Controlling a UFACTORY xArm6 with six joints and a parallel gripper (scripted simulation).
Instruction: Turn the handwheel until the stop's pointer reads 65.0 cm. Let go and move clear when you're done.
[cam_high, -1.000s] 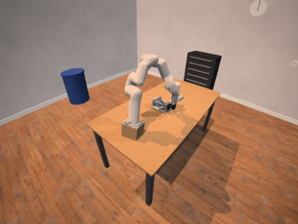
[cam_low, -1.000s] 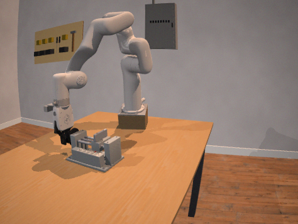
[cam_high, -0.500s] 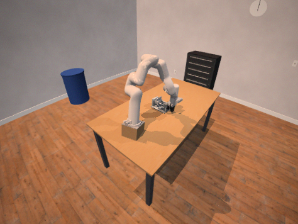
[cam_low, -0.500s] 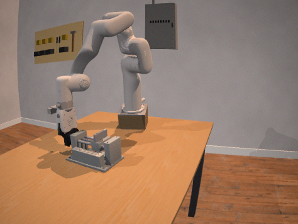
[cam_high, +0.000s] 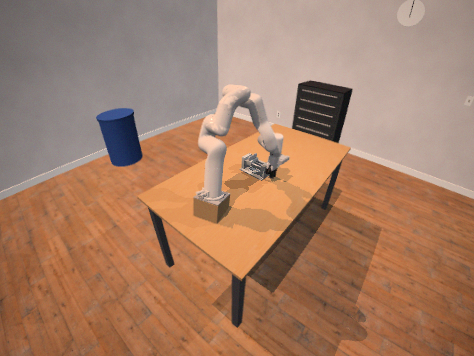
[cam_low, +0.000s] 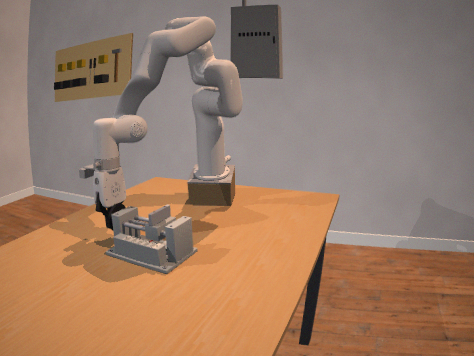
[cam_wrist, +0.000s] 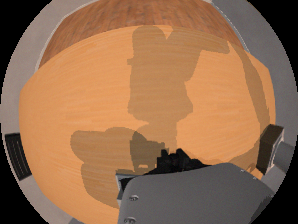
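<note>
Now: hand 19 cm to the right of the grey stop fixture and 4 cm below it. The rest, counted from my hand: black handwheel: 2 cm to the left.
</note>
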